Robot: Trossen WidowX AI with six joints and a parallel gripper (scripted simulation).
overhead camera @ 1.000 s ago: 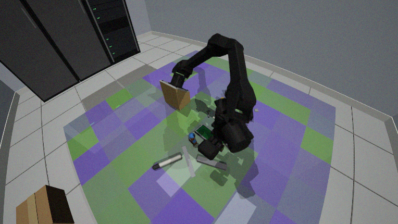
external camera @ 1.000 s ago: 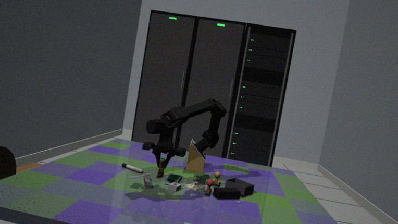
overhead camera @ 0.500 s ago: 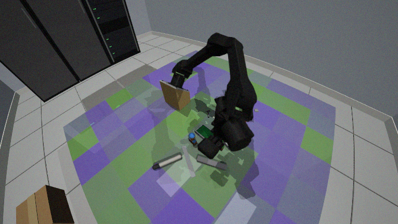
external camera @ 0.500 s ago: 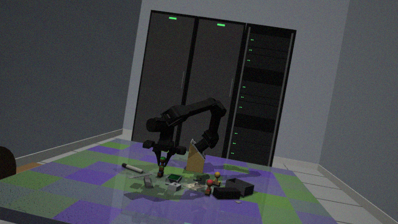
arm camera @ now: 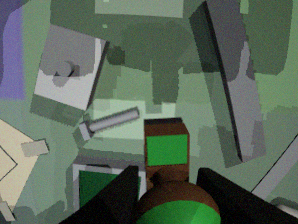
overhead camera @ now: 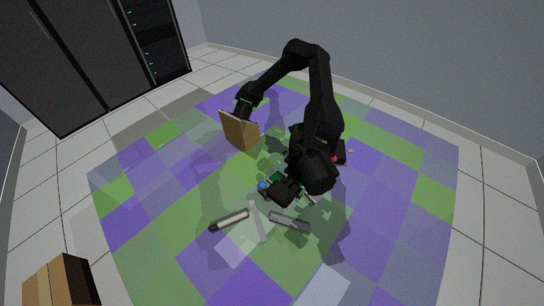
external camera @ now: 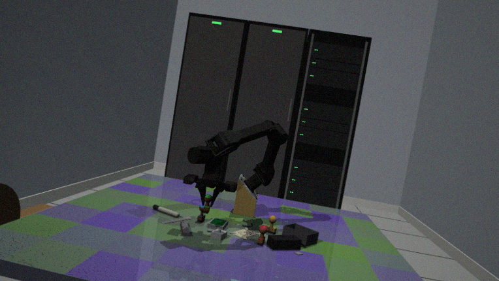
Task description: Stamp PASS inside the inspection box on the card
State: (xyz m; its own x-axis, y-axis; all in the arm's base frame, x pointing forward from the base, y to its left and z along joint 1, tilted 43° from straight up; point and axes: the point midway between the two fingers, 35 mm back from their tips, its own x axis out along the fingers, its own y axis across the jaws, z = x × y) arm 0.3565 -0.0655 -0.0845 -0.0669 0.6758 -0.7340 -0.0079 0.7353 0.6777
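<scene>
The green ink pad lies 90 mm below my gripper tip, 90 mm behind it and 40 mm to the left of it. Round my gripper tip: grey bar: 90 mm below, 60 mm to the right, 30 mm ahead; green-knobbed stamp: right at my gripper tip; small white block: 70 mm below, 60 mm to the left, 30 mm ahead.
</scene>
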